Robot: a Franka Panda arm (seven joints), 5 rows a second.
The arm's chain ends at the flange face. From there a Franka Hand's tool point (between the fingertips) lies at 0.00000 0.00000 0.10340 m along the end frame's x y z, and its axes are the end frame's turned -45 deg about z.
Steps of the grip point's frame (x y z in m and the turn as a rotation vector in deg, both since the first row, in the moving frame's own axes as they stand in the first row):
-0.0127 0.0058 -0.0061 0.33 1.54 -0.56
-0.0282 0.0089 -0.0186 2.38 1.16 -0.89
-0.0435 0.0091 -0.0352 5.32 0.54 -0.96
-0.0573 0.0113 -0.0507 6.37 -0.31 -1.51
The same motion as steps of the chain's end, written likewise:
-0.0064 0.0155 -0.0061 1.32 0.86 -0.56
-0.0121 0.0307 -0.0185 2.50 -0.86 -0.89
-0.0182 0.0446 -0.0348 4.14 -3.38 -0.96
-0.0239 0.0561 -0.0501 4.29 -4.72 -1.51

